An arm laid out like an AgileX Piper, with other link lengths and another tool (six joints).
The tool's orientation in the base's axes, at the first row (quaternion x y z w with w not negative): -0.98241 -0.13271 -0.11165 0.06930
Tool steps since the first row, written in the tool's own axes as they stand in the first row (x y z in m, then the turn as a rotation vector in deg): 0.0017 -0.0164 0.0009 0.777 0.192 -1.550; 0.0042 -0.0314 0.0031 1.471 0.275 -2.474; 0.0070 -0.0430 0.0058 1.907 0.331 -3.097; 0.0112 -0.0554 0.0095 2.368 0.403 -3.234; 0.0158 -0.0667 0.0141 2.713 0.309 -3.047; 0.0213 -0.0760 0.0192 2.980 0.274 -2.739; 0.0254 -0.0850 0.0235 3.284 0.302 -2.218; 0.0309 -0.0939 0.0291 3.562 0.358 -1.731; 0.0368 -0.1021 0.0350 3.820 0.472 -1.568; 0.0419 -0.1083 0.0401 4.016 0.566 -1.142; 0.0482 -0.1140 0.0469 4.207 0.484 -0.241; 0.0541 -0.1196 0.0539 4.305 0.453 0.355
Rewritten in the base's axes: -0.0028 0.0162 0.0013 0.472 -0.250 1.661; -0.0041 0.0315 0.0014 0.961 -0.312 2.709; -0.0041 0.0438 0.0006 1.261 -0.362 3.408; -0.0029 0.0572 -0.0006 1.687 -0.340 3.642; -0.0007 0.0699 -0.0028 2.023 -0.135 3.554; 0.0029 0.0810 -0.0054 2.326 0.015 3.324; 0.0051 0.0913 -0.0076 2.724 0.149 2.890; 0.0090 0.1021 -0.0107 3.099 0.245 2.480; 0.0134 0.1124 -0.0142 3.405 0.226 2.372; 0.0175 0.1204 -0.0172 3.701 0.255 1.997; 0.0232 0.1285 -0.0217 4.039 0.530 1.181; 0.0286 0.1364 -0.0264 4.243 0.682 0.633
